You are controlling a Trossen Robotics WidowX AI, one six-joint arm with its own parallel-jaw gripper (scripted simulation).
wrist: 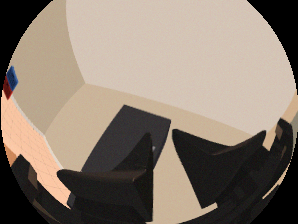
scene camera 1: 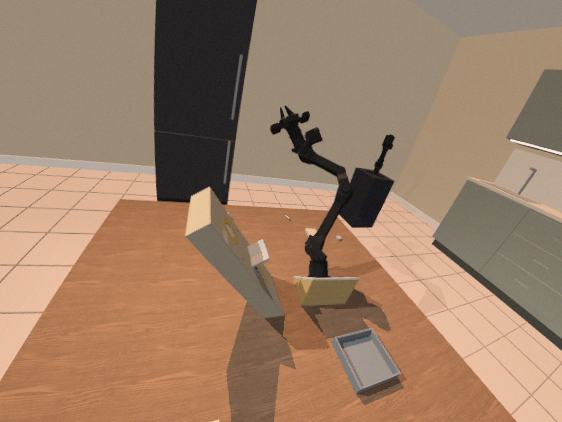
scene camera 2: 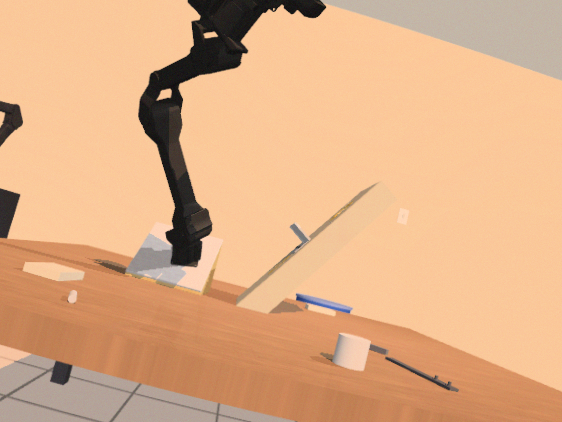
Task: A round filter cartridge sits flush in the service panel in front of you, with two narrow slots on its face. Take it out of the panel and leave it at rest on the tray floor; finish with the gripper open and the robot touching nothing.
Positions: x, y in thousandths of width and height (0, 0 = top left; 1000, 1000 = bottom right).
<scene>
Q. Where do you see a service panel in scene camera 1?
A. At 369, 546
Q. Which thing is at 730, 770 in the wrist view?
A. The gripper.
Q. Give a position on a tray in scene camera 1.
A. At 654, 864
</scene>
